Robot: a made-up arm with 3 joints. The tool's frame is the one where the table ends. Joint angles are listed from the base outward.
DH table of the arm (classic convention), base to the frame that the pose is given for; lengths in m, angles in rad. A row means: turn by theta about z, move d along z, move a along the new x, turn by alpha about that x. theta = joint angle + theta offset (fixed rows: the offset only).
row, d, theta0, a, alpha
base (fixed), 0.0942, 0, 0, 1.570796
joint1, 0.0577, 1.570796, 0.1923, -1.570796
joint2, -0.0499, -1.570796, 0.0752, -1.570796
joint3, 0, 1.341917, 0.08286, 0
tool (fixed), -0.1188, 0.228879, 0, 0
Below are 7 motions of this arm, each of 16 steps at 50 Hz.
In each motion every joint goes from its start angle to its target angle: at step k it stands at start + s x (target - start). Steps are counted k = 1, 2, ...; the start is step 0. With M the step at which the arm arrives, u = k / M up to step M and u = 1 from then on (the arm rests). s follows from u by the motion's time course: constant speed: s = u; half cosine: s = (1 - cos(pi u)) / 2; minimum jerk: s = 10 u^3 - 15 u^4 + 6 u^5.
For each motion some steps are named. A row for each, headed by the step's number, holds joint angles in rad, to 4 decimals.
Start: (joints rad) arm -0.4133 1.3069 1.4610
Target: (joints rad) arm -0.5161 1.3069 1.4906
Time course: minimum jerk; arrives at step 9
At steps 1, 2, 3, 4, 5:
1: -0.4145 1.3069 1.4613
2: -0.4212 1.3069 1.4633
3: -0.4349 1.3069 1.4672
4: -0.4541 1.3069 1.4727
5: -0.4753 1.3069 1.4789

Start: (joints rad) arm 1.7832 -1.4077 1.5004
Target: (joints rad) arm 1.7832 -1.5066 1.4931
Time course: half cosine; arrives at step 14
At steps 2, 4, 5, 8, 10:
2: 1.7832 -1.4126 1.5000
4: 1.7832 -1.4263 1.4990
5: 1.7832 -1.4357 1.4983
8: 1.7832 -1.4682 1.4959
10: 1.7832 -1.4880 1.4945

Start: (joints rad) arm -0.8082 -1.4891 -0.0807
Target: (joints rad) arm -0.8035 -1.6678 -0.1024
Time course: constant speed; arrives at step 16
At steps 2, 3, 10, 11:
2: -0.8076 -1.5114 -0.0834
3: -0.8073 -1.5226 -0.0848
10: -0.8053 -1.6008 -0.0943
11: -0.8050 -1.6120 -0.0956

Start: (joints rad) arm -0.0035 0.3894 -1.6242
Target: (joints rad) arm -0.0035 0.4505 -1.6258
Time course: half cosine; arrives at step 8
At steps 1, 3, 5, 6, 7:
1: -0.0035 0.3917 -1.6243
3: -0.0035 0.4083 -1.6247
5: -0.0035 0.4316 -1.6253
6: -0.0035 0.4416 -1.6256
7: -0.0035 0.4482 -1.6257

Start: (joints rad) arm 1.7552 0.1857 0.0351
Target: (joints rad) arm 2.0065 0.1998 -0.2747
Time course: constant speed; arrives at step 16
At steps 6, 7, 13, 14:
6: 1.8494 0.1910 -0.0811
7: 1.8651 0.1919 -0.1004
13: 1.9594 0.1972 -0.2166
14: 1.9751 0.1980 -0.2360

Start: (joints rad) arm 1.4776 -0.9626 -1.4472
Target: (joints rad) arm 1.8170 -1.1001 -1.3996
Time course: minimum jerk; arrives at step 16
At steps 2, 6, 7, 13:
2: 1.4830 -0.9648 -1.4464
6: 1.5710 -1.0004 -1.4341
7: 1.6079 -1.0154 -1.4289
13: 1.8004 -1.0934 -1.4019

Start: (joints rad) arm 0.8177 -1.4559 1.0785
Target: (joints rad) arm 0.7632 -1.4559 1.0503
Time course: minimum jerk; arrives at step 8
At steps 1, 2, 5, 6, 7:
1: 0.8168 -1.4559 1.0780
2: 0.8121 -1.4559 1.0756
5: 0.7782 -1.4559 1.0581
6: 0.7688 -1.4559 1.0532
7: 0.7641 -1.4559 1.0508

